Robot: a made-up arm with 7 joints.
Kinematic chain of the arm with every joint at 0, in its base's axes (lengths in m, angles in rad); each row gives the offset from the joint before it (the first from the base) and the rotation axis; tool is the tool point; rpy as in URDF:
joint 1: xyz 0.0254 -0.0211 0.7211 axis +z
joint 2: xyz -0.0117 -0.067 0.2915 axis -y
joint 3: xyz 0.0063 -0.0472 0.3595 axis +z
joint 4: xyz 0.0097 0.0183 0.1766 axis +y
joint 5: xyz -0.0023 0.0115 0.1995 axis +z
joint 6: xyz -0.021 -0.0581 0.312 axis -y
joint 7: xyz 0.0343 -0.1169 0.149 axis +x
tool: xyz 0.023 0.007 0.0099 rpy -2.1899 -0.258 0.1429
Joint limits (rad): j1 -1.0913..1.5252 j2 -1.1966..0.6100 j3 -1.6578..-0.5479 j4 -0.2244..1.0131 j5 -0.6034..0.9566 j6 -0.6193..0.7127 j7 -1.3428..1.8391
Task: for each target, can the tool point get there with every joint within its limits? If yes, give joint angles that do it. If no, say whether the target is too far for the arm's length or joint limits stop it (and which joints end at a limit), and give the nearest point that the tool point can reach.
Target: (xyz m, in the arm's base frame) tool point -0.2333 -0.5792 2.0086
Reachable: yes | joints 0.2006 0.4442 -0.9279 0.4945 -0.1486 -0.4565 -0.7021
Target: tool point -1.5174 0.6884 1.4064
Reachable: no: too far | nearest point -0.8967 0.2779 1.6103 | short by 0.772 m
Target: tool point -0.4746 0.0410 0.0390
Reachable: no: joint limits stop it (at a limit: joint 1, joint 2, joint 3, joint 4, joint 5, joint 6, joint 7) | nearest point 0.0195 -0.9454 0.7396 | short by 1.307 m
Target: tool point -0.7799 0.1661 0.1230
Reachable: no: joint limits stop it (at a limit: joint 1, joint 2, joint 3, joint 4, joint 6, joint 7) | nearest point -0.8590 0.1366 1.5086 | short by 1.388 m
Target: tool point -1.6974 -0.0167 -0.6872
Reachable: no: too far | nearest point -0.8767 -0.0188 1.5094 | short by 2.345 m
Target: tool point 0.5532 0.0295 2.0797
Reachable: yes | joints 0.7719 -0.1932 -0.6715 0.1640 0.6851 -0.4497 0.6275
